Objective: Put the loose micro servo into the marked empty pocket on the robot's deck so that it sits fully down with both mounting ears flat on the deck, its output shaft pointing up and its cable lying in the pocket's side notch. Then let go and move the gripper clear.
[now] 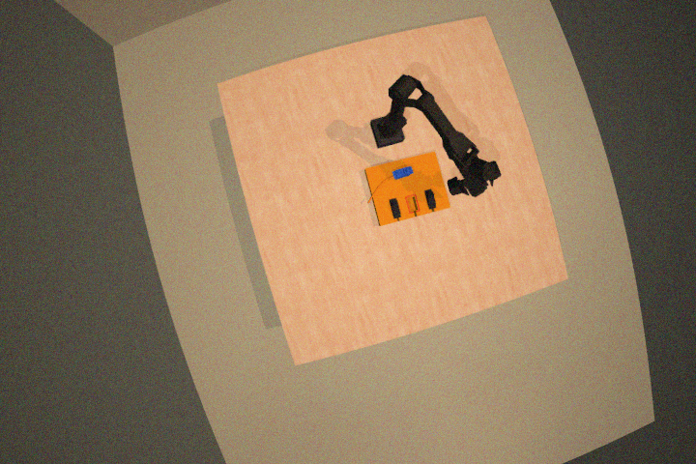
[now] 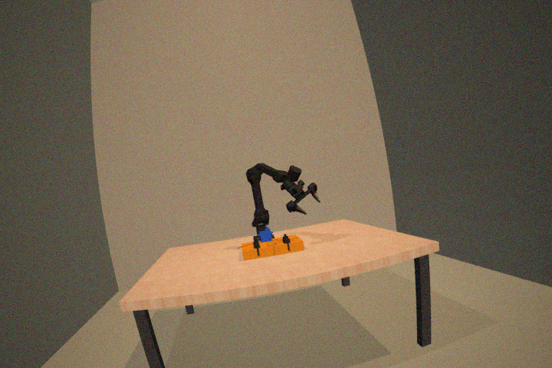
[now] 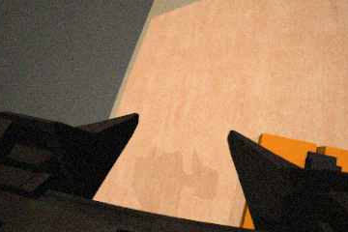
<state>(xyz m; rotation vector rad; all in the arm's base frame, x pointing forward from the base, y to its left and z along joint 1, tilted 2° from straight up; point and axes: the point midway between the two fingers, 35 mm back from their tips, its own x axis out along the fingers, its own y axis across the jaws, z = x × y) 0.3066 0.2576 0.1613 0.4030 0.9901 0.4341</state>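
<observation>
The robot deck is 110 mm behind my gripper tip, 240 mm to the right of it and 170 mm below it.
</observation>
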